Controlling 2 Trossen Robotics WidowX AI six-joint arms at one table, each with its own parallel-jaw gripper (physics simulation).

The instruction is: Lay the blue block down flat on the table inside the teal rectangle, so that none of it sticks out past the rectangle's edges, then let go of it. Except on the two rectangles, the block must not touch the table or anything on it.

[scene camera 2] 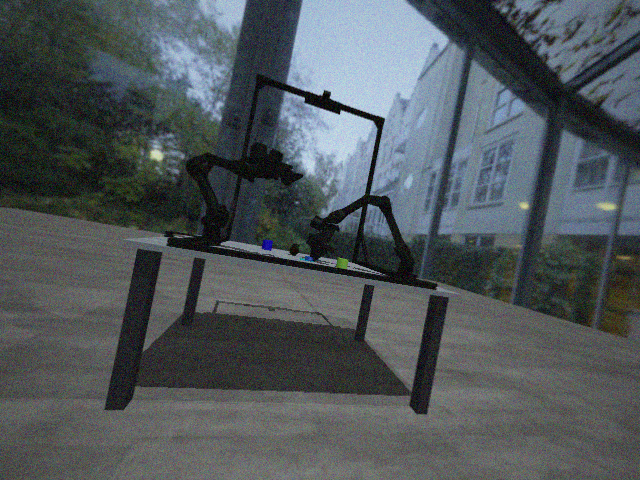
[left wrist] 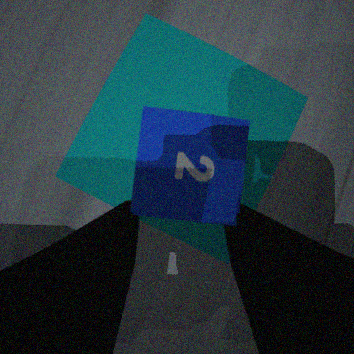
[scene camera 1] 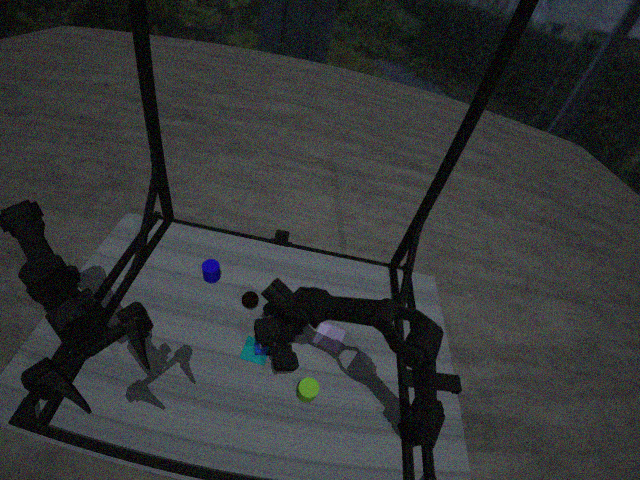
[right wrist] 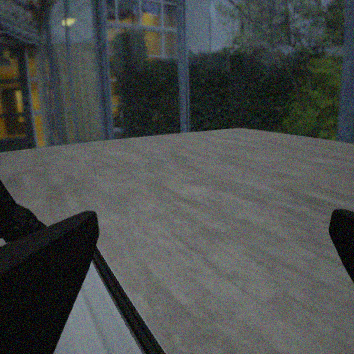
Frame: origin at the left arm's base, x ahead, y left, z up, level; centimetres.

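Seen in the pictures: left gripper, fingertip midpoint: (scene camera 2: 311,260) (left wrist: 181,212) (scene camera 1: 266,349); right gripper, fingertip midpoint: (scene camera 2: 298,171) (scene camera 1: 119,389) (right wrist: 214,222); left arm's base at its link origin: (scene camera 2: 404,276) (scene camera 1: 414,432); right arm's base at its link origin: (scene camera 2: 209,240).
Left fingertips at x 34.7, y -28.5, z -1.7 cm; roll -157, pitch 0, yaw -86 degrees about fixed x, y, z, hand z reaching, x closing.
Offsets run from my left fingertips to a thing's middle. "*": to the spot under its first point.
The blue block {dx +1.6, dy +0.0, dz +0.7 cm} (scene camera 1: 260,349) (scene camera 2: 310,258) (left wrist: 191,167), marked with a 2, is held flat, low over or on the teal rectangle {* dx +5.0, dy +1.1, dz -0.1 cm} (scene camera 1: 248,354) (left wrist: 115,100); whether it touches is unclear. In the left wrist view it is turned relative to the rectangle, toward its lower part, and its lower left corner appears at the rectangle's edge. My left gripper (left wrist: 181,212) is shut on the block; its arm covers part of the rectangle in scene camera 1. My right gripper (scene camera 1: 118,392) (scene camera 2: 299,176) (right wrist: 214,222) is open and empty, raised far to the left.
A green cylinder {dx -9.2, dy +13.1, dz +2.0 cm} (scene camera 1: 308,388) (scene camera 2: 342,263) stands below right of the rectangle. A dark ball {dx +3.7, dy -15.1, dz +2.3 cm} (scene camera 1: 250,299) (scene camera 2: 294,249) lies above it, and a blue cylinder {dx +15.5, dy -26.1, dz +2.5 cm} (scene camera 1: 210,271) (scene camera 2: 267,244) stands farther up left. The lilac rectangle {* dx -19.8, dy -3.9, dz +0.0 cm} (scene camera 1: 331,331) lies to the right, partly in the arm's shadow.
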